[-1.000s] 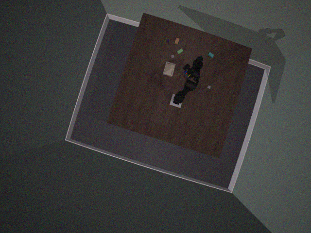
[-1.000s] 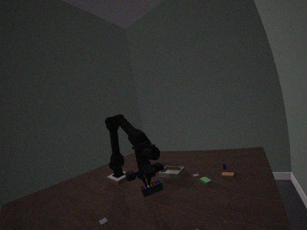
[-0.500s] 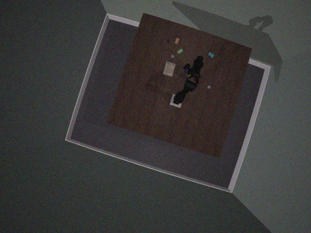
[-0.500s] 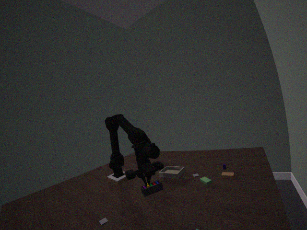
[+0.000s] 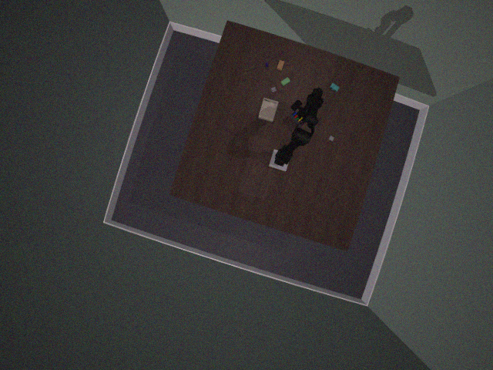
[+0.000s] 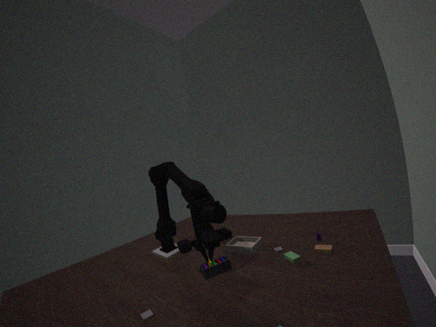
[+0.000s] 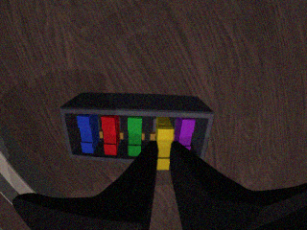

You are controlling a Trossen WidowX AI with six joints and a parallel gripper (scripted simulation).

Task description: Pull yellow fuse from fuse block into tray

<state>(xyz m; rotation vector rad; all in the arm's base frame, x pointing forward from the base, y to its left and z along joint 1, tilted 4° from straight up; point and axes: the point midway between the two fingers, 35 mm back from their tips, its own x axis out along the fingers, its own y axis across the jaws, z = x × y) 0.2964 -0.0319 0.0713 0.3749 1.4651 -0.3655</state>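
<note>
The white tray is 220 mm to the left of my gripper tip and 50 mm below it. The rest, counted from my gripper tip: yellow fuse (10 mm below); then green block (230 mm ahead, 180 mm to the left, 40 mm below); then teal block (320 mm ahead, 160 mm to the right, 40 mm below).
</note>
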